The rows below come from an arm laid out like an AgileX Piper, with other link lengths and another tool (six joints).
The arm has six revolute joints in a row. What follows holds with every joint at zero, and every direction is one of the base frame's. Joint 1 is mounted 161.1 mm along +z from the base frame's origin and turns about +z. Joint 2 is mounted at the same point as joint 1 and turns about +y. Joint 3 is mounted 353 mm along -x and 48.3 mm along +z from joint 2 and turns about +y. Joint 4 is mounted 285.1 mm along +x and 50.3 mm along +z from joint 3 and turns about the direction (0.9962, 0, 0.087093). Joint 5 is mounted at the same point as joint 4 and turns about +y. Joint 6 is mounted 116 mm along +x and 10.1 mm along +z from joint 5 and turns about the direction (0.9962, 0, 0.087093). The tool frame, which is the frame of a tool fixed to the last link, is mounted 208.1 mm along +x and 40 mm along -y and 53.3 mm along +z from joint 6; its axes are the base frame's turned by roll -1.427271, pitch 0.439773 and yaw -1.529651 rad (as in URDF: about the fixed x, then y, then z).
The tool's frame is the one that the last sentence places.
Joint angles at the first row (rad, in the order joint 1, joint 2, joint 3, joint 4, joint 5, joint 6):
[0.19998 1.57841 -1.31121 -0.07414 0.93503 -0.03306]
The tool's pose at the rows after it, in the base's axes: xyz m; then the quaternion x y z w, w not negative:
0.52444 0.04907 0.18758 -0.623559 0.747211 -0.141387 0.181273
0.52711 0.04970 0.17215 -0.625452 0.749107 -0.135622 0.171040
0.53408 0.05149 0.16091 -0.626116 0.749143 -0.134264 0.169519
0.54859 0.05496 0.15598 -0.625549 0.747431 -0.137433 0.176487
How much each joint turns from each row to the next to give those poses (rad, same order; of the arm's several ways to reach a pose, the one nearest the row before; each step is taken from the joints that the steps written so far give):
[-0.00001 0.05763 -0.01261 0.00236 -0.00224 -0.00027]
[0.00000 0.03169 -0.00001 0.00000 -0.00755 0.00095]
[0.00000 0.02839 -0.00003 0.00000 -0.02429 0.00072]
[0.00001 0.03271 -0.01791 0.00000 -0.03045 0.00001]

